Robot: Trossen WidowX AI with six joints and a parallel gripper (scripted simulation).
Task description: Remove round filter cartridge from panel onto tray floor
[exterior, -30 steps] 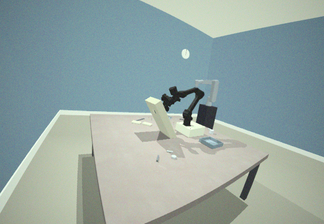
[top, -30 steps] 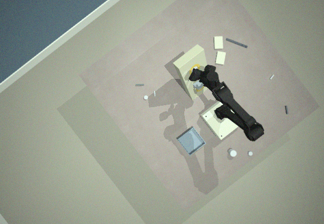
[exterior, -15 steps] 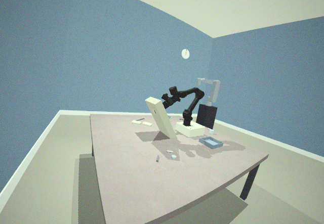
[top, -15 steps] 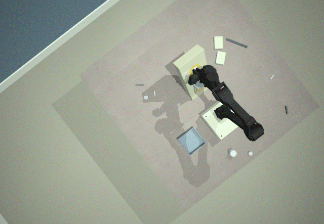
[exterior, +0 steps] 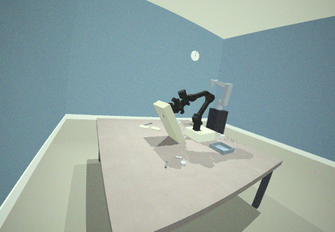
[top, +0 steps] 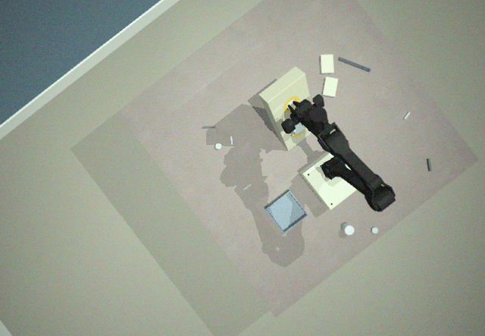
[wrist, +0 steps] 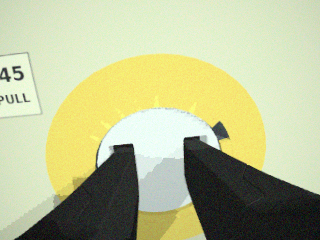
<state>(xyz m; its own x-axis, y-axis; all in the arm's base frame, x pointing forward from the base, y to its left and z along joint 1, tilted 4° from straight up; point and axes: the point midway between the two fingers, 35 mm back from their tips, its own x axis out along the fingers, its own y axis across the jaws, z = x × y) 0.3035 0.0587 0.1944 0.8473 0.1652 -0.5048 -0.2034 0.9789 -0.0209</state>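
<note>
Right now the white round filter cartridge is 10 mm below my gripper tip and 10 mm ahead of it. The rest, counted from my gripper tip: grey flap: 100 mm below, 90 mm behind, 20 mm to the right; then blue-grey tray: 450 mm behind, 220 mm below, 200 mm to the left; then panel: 80 mm below, 40 mm behind, 10 mm to the right.
</note>
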